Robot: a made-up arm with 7 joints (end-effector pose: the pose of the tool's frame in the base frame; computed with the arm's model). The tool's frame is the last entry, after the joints.
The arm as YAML. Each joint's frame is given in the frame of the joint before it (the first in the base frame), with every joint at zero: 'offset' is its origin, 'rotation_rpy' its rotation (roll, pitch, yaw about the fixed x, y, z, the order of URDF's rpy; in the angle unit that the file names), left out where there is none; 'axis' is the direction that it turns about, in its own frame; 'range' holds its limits. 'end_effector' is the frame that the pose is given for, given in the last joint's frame.
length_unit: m
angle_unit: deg
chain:
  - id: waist
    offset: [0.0, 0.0, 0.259]
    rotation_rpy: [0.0, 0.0, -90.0]
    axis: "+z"
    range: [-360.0, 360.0]
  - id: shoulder
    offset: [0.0, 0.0, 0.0]
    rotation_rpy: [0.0, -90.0, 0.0]
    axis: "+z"
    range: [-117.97, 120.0]
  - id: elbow
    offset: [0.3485, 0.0, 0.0]
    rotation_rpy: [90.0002, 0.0, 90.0]
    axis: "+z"
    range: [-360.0, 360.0]
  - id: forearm
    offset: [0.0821, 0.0, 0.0]
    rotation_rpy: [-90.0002, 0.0, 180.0]
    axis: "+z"
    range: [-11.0, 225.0]
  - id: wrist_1
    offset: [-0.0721, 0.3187, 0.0]
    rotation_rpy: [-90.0, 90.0, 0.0]
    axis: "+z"
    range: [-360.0, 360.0]
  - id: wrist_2
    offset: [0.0, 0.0, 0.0]
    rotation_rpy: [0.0, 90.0, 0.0]
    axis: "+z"
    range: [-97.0, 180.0]
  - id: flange
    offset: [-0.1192, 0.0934, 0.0]
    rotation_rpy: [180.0, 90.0, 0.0]
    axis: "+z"
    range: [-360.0, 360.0]
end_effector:
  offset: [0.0, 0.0, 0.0]
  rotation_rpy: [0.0, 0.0, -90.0]
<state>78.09 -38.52 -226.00 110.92 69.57 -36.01 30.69</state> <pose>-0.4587 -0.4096 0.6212 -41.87 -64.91 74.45</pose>
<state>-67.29 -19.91 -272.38 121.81 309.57 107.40 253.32</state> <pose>0.3480 0.2125 0.7995 70.28 91.79 -35.83</pose>
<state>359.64 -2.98 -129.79 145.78 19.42 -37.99 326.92</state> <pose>-0.1461 -0.0505 1.0131 -12.03 -7.72 32.12</pose>
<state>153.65 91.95 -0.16 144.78 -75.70 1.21 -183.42</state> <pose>-0.7136 0.2560 -0.0256 -118.99 -58.39 38.38</pose>
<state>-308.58 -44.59 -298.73 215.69 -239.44 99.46 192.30</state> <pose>-0.2211 -0.5539 0.5174 -145.54 -97.80 32.95</pose>
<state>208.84 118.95 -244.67 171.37 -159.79 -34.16 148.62</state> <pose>-0.5150 -0.4650 0.0343 -54.46 -107.77 124.97</pose>
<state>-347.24 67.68 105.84 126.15 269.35 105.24 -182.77</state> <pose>0.5026 0.4916 0.4610 -96.44 135.07 -3.71</pose>
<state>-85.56 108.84 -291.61 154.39 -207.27 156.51 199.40</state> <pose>0.0872 -0.6297 0.0958 -57.52 -4.88 92.25</pose>
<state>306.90 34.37 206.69 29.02 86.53 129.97 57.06</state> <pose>-0.2708 -0.0805 0.4531 63.16 67.53 -66.33</pose>
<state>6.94 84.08 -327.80 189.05 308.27 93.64 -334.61</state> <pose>0.7551 0.0210 0.2643 158.91 -37.01 20.04</pose>
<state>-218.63 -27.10 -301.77 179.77 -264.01 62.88 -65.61</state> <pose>0.2984 -0.2867 0.9524 88.44 11.89 33.06</pose>
